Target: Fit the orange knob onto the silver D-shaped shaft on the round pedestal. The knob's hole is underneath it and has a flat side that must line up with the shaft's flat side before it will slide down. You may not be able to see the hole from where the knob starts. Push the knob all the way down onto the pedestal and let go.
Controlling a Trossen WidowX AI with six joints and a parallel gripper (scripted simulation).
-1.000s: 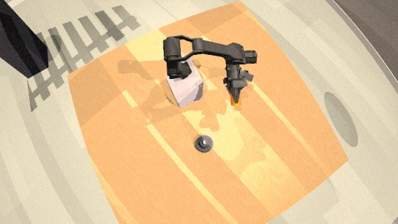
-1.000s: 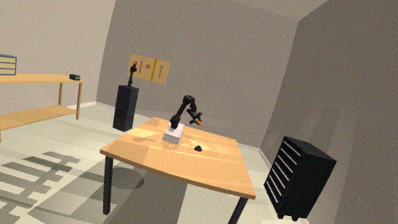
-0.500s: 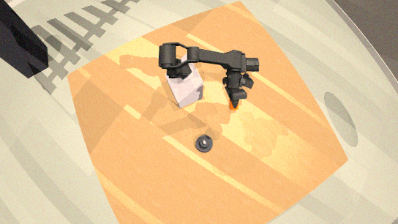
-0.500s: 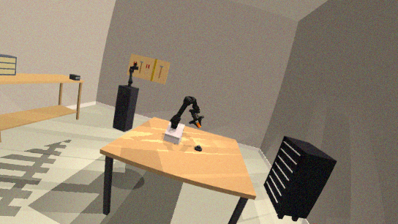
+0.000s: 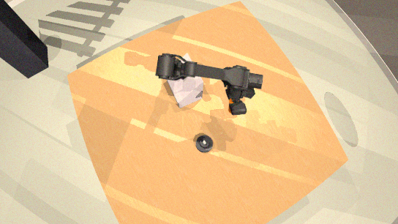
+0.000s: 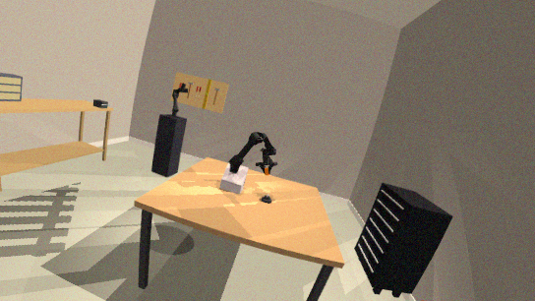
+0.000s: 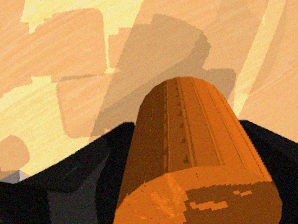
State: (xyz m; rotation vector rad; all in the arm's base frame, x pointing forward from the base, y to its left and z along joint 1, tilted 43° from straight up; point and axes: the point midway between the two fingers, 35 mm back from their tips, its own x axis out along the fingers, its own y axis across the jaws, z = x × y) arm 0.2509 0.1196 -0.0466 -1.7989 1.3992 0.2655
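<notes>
Now: gripper tip 3 cm below the orange knob and 1 cm past it. From my gripper tip the other things lie so: dark round pedestal 16 cm to the right, 14 cm below, 6 cm ahead.
</notes>
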